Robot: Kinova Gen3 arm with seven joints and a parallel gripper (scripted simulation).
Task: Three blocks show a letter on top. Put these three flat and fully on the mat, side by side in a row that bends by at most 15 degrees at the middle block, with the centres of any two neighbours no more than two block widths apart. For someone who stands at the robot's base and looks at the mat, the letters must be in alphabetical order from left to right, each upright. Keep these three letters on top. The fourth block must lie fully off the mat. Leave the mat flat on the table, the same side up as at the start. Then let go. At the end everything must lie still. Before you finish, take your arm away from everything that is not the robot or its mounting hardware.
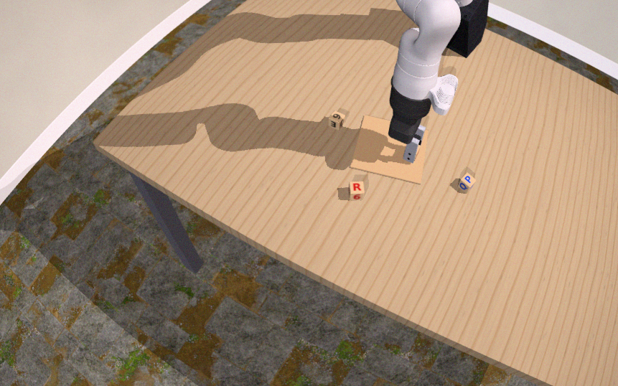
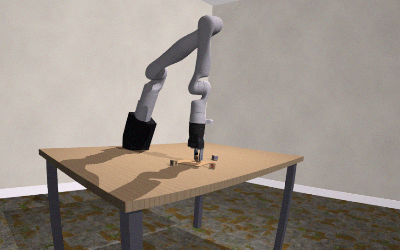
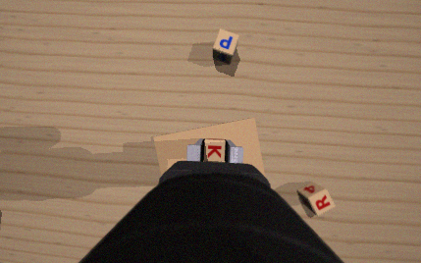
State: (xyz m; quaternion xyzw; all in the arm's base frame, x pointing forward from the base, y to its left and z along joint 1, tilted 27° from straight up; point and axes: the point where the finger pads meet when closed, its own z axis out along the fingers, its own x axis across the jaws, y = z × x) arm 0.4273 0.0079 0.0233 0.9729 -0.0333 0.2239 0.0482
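Now: hand 4 cm to the left of the tan mat and 3 cm above it. Also, from my hand: block 17 cm to the right, 2 cm behind, 1 cm below.
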